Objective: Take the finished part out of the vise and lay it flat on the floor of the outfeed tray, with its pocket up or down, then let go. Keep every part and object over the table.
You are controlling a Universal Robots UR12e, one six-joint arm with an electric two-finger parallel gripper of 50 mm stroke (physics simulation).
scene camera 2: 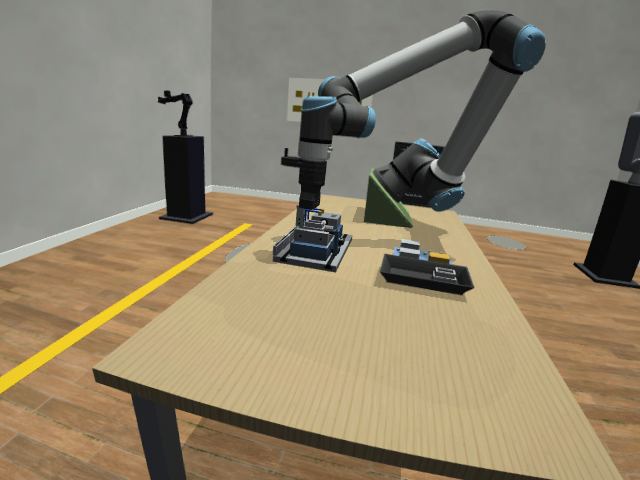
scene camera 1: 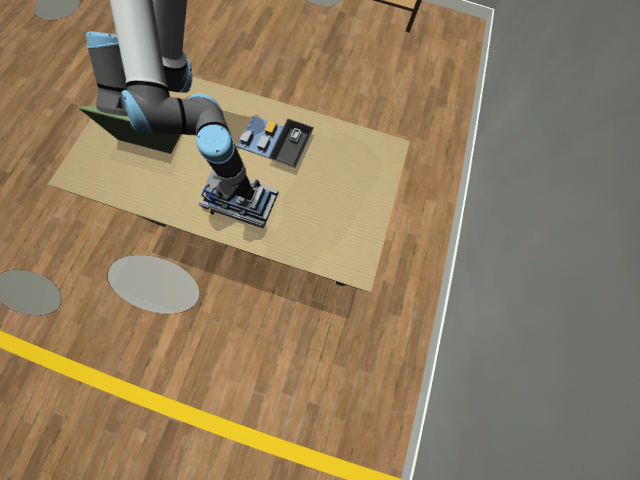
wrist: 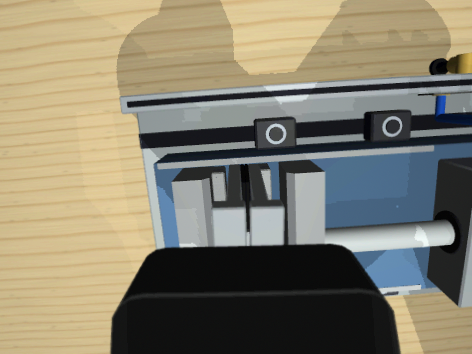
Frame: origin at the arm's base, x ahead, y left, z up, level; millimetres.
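Seen in the pictures: gripper, fingertip midpoint: [scene camera 2: 299,225] [scene camera 1: 245,204] [wrist: 244,183]; arm's base, link origin: [scene camera 2: 385,187] [scene camera 1: 125,111].
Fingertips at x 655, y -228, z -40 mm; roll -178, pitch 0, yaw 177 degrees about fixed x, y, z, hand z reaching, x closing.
Note:
Pixels of each thing's top centre, then the offset from my fingertips to it. Level surfaces: height alone.
- vise, top centre: [wrist: 372,246] [scene camera 2: 318,220] [scene camera 1: 234,190] dx -70, dy +43, dz +3 mm
- grey part with a pocket, top centre: [scene camera 2: 445,270] [scene camera 1: 295,133] dx +64, dy +430, dz -49 mm
- blue plate, top centre: [scene camera 2: 422,259] [scene camera 1: 260,135] dx -107, dy +385, dz -88 mm
- yellow block, top centre: [scene camera 2: 439,255] [scene camera 1: 270,126] dx -63, dy +428, dz -52 mm
- table, surface height: dz -96 mm
My gripper [wrist: 244,183] [scene camera 2: 309,206] points down over the vise [scene camera 1: 269,207] [scene camera 2: 311,251] [wrist: 367,185]. Its fingers are together in the wrist view, with nothing held. They stand between the fixed jaw [wrist: 192,205] and the moving jaw [wrist: 306,205]. The finished part is not clearly visible; the fingers and the black gripper body cover the middle of the jaw gap, and I cannot tell how it lies. Two light upright strips show behind the fingers. The dark outfeed tray [scene camera 1: 290,153] [scene camera 2: 417,279] holds one grey part with a pocket [scene camera 1: 295,134] [scene camera 2: 444,274], near one end.
A blue plate [scene camera 1: 256,124] beside the tray carries two grey blocks [scene camera 1: 246,136] [scene camera 1: 263,143] and a yellow block [scene camera 1: 270,127] [scene camera 2: 439,257]. Blue hoses with yellow ends rise at one end of the vise. The green arm mount [scene camera 1: 149,139] [scene camera 2: 382,206] stands farther back on the table [scene camera 2: 330,351].

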